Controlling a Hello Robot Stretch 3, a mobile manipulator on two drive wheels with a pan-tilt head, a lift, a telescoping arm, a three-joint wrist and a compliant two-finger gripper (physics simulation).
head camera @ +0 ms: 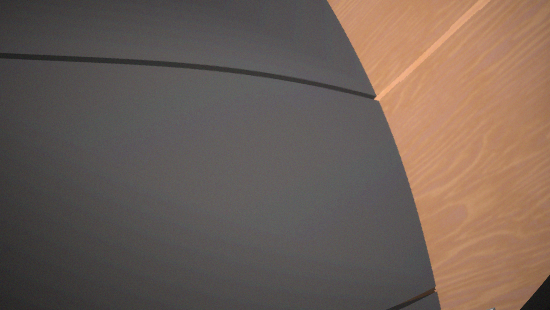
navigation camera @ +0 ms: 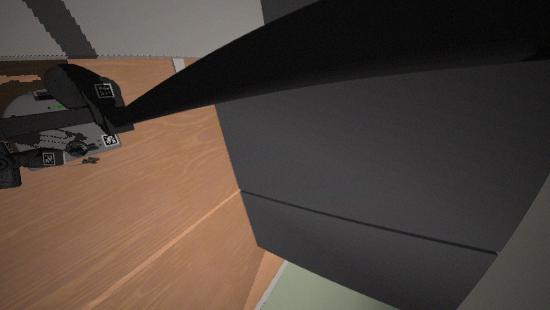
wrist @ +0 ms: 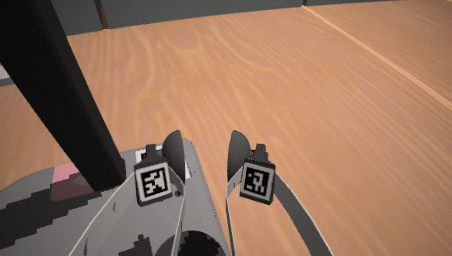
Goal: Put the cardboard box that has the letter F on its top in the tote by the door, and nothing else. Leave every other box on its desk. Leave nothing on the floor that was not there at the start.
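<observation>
My gripper is open in the wrist view, its two fingertips apart with bare wood floor and an edge of my own grey base showing between and behind them. It hangs low beside the base. In the navigation view the folded wrist and fingers show small and dark at the far left, over the base. The cardboard box with the letter F, the other boxes, the desks and the tote do not show in these views.
A dark grey wall panel stands close by and fills much of the head view. Wood floor runs along its foot. A pale green wall shows past its end. My black mast crosses two views.
</observation>
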